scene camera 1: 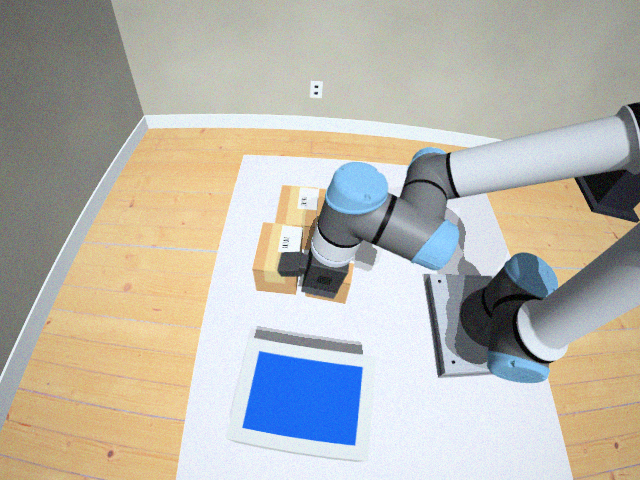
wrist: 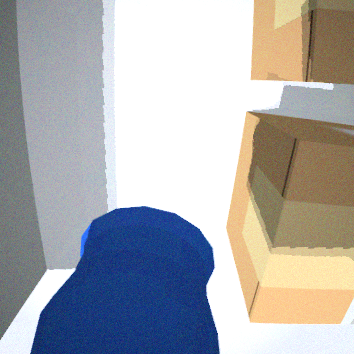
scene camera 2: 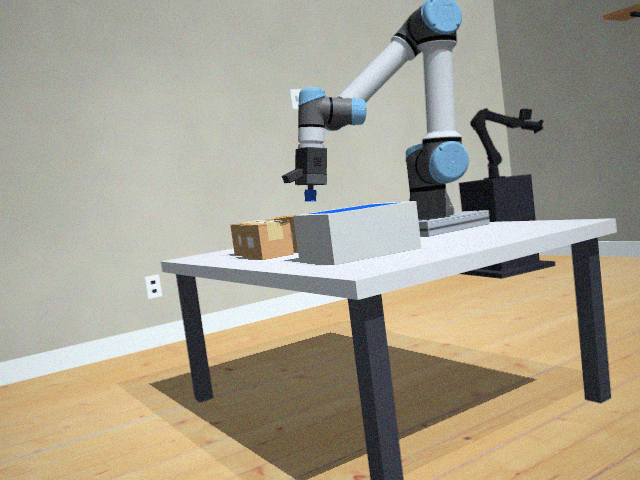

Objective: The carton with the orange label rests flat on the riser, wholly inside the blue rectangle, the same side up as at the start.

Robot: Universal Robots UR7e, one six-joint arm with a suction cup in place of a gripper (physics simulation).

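Frame: origin at the arm's base, x down, y ahead, z right, level; metres.
Where they show: hand, tool point: (wrist: 145, 262) (scene camera 2: 310, 201); arm's base, link origin: (scene camera 1: 486, 319) (scene camera 2: 430, 216).
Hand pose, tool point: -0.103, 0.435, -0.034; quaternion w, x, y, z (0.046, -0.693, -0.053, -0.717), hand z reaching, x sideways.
Observation:
Things, the pixels of their top centre, and the offset from my tool point, as dx, dy, dz.
- grey-white riser, top centre: (scene camera 1: 304, 397) (scene camera 2: 353, 208) +0.028, -0.015, -0.219
- blue rectangle, top centre: (scene camera 1: 304, 397) (scene camera 2: 353, 208) +0.028, -0.015, -0.219
The orange label does not show. In scene camera 1, a sliver of a carton (scene camera 1: 322, 196) shows behind the arm, beside the back left carton; whether it bears that label cannot be seen. The grey-white riser (scene camera 1: 299, 443) (scene camera 2: 372, 232) has a blue rectangle (scene camera 1: 305, 397) (scene camera 2: 356, 208) on its top, with no carton on it. My suction gripper (scene camera 2: 310, 196) (wrist: 147, 230) is off and empty, with its blue cup hanging in the air above the carton tops. In scene camera 1 the cup is hidden behind the wrist.
White-labelled cartons stand at the back left (scene camera 1: 289, 206) and front left (scene camera 1: 271, 258) (scene camera 2: 276, 240). Another carton (scene camera 1: 330, 299) is partly under my wrist. Two cartons (wrist: 310, 305) (wrist: 277, 55) show at the wrist view's right. The white table (scene camera 1: 403, 423) (scene camera 2: 258, 273) bears everything.

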